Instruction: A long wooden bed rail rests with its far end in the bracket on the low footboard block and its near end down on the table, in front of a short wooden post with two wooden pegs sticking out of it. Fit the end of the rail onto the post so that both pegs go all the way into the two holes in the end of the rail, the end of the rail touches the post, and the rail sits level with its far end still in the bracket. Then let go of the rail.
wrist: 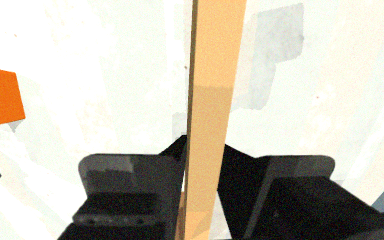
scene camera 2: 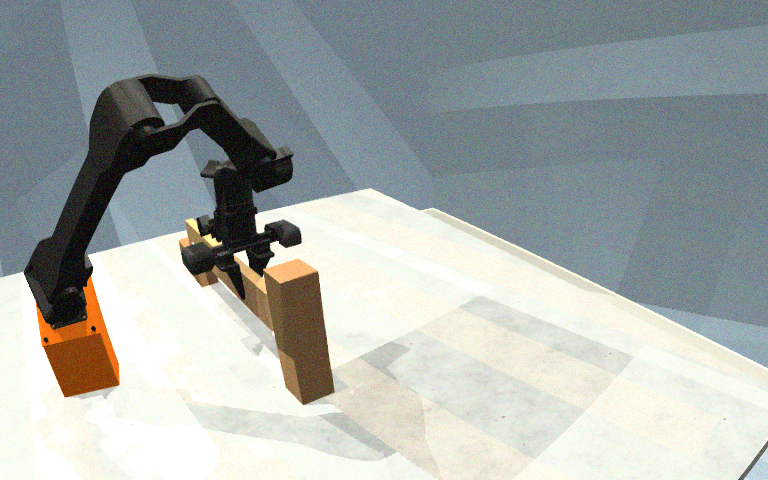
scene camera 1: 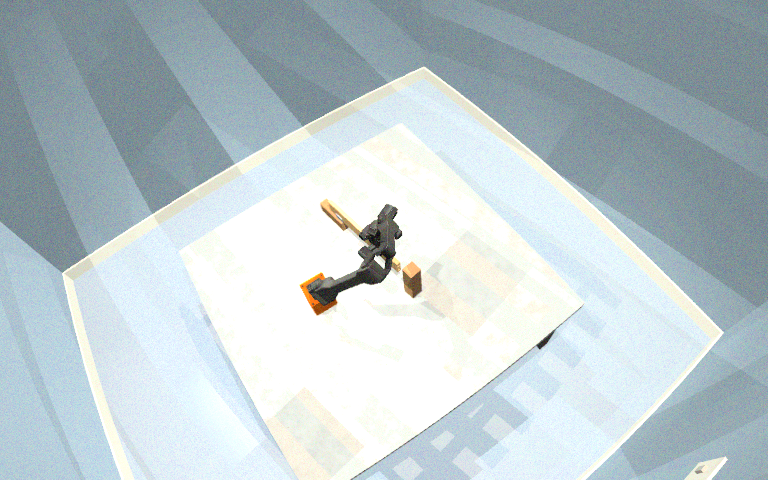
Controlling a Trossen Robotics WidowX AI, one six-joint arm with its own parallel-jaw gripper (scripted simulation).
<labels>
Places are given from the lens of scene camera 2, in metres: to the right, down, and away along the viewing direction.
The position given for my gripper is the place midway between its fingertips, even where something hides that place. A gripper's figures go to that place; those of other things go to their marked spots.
my gripper (scene camera 2: 249, 297): -0.21, 0.09, 0.79
wooden rail (scene camera 2: 256, 300): -0.18, 0.09, 0.73
wooden post (scene camera 2: 293, 290): -0.10, 0.06, 0.59
The marked spots on the wooden post and the wooden rail are 0.17 m apart.
</labels>
